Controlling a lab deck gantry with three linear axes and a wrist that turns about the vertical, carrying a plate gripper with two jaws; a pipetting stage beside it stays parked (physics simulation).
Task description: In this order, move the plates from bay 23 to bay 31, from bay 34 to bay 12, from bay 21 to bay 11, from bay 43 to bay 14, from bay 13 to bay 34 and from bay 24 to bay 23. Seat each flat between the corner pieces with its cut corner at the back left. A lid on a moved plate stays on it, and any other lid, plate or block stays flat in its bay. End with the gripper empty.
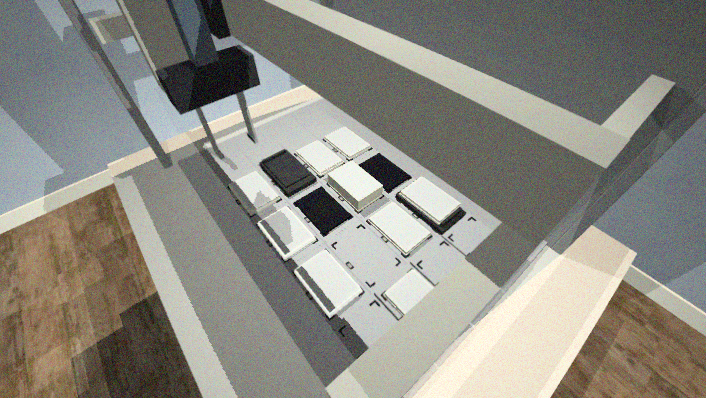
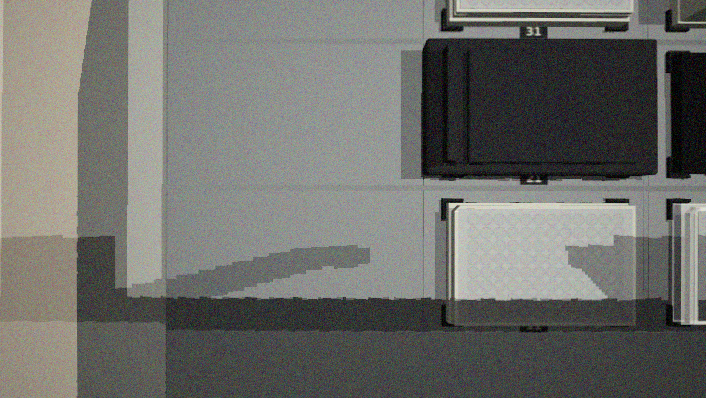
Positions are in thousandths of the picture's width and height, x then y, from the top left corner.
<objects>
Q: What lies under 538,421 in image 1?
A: A black block.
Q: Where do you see a bay 23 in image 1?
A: At 529,657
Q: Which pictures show my gripper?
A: Image 1 only.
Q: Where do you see a black block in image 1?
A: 453,519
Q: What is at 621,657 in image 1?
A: A bay 34.
</objects>
